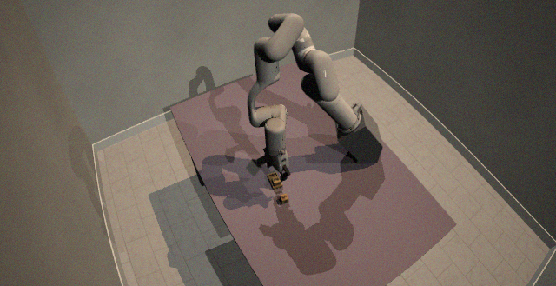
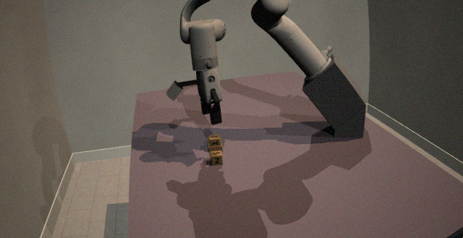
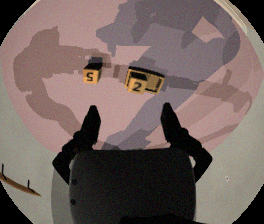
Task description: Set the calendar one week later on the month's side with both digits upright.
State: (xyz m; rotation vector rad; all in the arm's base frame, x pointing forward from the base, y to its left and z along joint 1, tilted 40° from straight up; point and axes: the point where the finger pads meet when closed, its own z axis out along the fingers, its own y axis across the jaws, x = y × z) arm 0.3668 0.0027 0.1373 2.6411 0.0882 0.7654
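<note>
Right now my hand is 110 mm above the tray, 30 mm to the left of it and 10 mm past it. The rest, counted from my hand: yellow digit cube: 100 mm below, 80 mm to the left, 20 mm ahead.
</note>
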